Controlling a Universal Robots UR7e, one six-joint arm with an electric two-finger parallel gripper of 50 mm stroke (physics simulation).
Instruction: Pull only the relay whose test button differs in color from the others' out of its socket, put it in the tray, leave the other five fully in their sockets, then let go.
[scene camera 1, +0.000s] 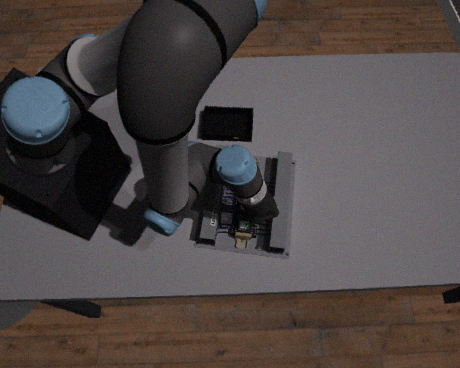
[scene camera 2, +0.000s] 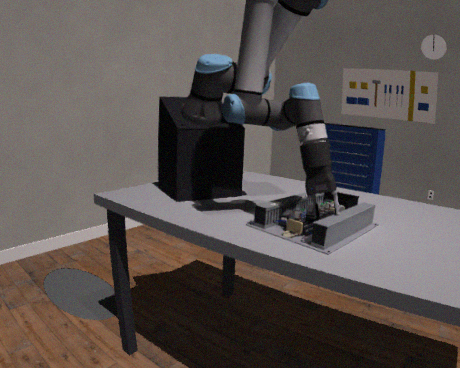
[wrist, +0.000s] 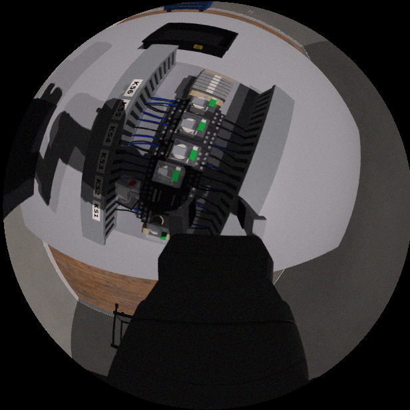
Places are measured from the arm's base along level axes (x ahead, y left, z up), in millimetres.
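Pixels of known places: gripper, fingertip midpoint: (scene camera 1: 267, 213) (scene camera 2: 327, 215); arm's base, link origin: (scene camera 1: 42, 146) (scene camera 2: 201, 115).
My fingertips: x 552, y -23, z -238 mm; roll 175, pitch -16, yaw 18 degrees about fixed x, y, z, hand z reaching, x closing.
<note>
For each thing: its top centre in the pictures, then the offset to it from my fingertips. "*": a spot on its surface instead.
- black tray, surface spot: (scene camera 1: 226, 123) * dx -152, dy +332, dz -53 mm
- opposite duct, top centre: (scene camera 2: 348, 212) (scene camera 1: 281, 196) dx +39, dy +52, dz +7 mm
- beige end block, surface spot: (scene camera 2: 294, 226) (scene camera 1: 244, 237) * dx -58, dy -67, dz -30 mm
The relay with the red test button (wrist: 127, 192) is out of its socket. It lies tipped between the socket row and the slotted duct near labels K52 and K51 in the wrist view. Its socket (wrist: 167, 199) shows dark and empty. Five relays with green buttons (wrist: 201, 103) (wrist: 191, 126) (wrist: 183, 152) (wrist: 168, 173) (wrist: 155, 228) stand in the row; the nearest is partly hidden. My gripper (wrist: 216, 207) is open and empty, low at the near part of the row, right of the red-button relay. The black tray (scene camera 1: 226, 123) (wrist: 190, 37) stands beyond the panel and holds no relay.
The labelled duct (wrist: 112, 120) and the opposite duct (scene camera 1: 283, 200) (scene camera 2: 345, 225) (wrist: 275, 135) rise along both sides of the relays. Blue and black wires run between ducts and sockets. A beige end block (scene camera 1: 242, 241) (scene camera 2: 294, 226) stands at the near end, and grey terminal blocks (wrist: 214, 84) at the tray end.
</note>
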